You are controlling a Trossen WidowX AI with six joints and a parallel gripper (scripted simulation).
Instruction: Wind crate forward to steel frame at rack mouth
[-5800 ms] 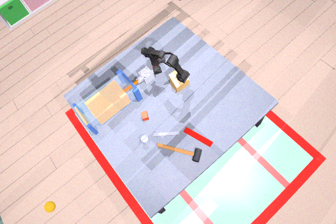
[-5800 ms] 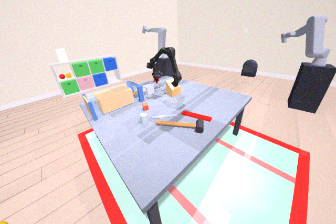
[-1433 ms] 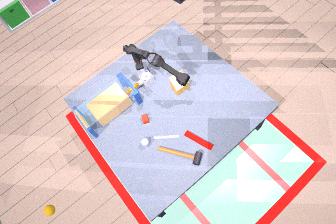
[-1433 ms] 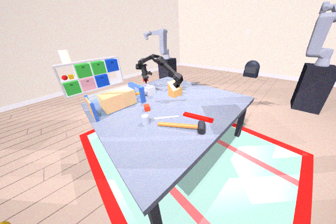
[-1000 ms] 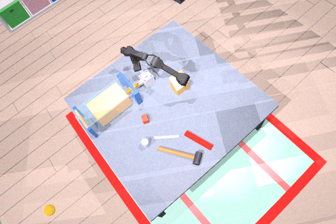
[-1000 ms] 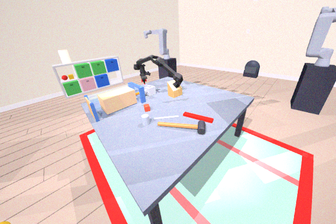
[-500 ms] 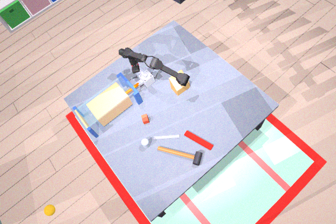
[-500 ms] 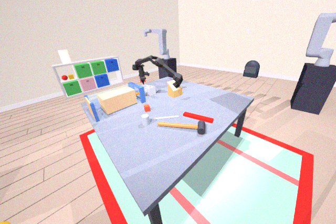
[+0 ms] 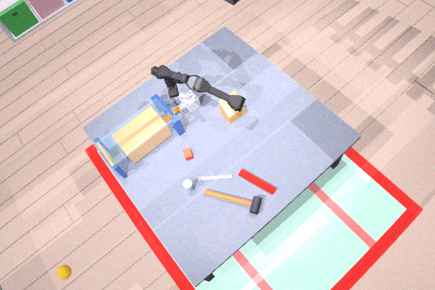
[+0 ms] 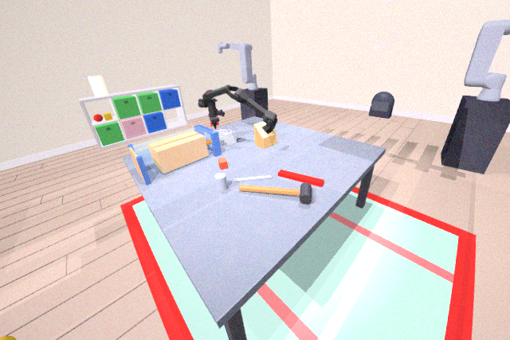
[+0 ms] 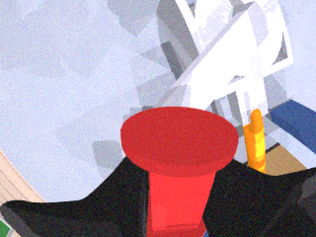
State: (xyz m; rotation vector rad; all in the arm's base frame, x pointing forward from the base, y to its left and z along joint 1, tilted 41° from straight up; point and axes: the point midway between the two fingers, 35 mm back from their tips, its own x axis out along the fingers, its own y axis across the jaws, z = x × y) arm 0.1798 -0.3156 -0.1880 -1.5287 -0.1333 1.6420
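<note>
The white crank handle lies 10 mm behind my gripper tip, 40 mm to the left of it and 10 mm below it. Round my gripper tip: white bar (220 mm ahead, 570 mm to the left, 110 mm below); red knob (20 mm above); white winch (50 mm behind, 90 mm to the left, 80 mm below).
</note>
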